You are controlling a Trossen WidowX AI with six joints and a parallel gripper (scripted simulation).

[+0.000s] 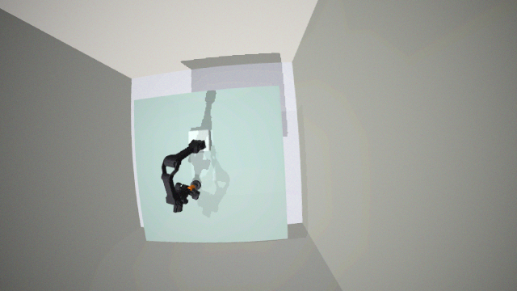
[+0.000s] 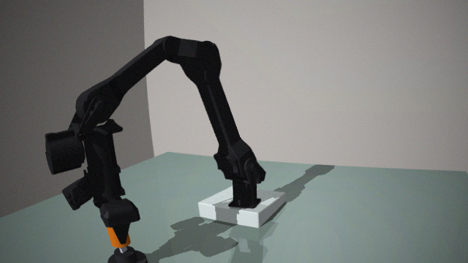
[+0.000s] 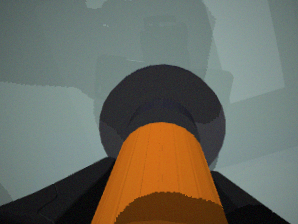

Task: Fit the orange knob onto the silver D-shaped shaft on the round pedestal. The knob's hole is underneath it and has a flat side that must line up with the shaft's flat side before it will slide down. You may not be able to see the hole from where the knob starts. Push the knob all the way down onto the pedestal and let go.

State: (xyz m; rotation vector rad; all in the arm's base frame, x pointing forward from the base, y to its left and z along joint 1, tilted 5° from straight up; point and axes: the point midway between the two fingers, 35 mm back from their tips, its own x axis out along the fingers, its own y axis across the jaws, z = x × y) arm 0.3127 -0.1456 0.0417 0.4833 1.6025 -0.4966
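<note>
Now: gripper tip 30 mm below the orange knob. Round my gripper tip: dark round pedestal 40 mm below.
</note>
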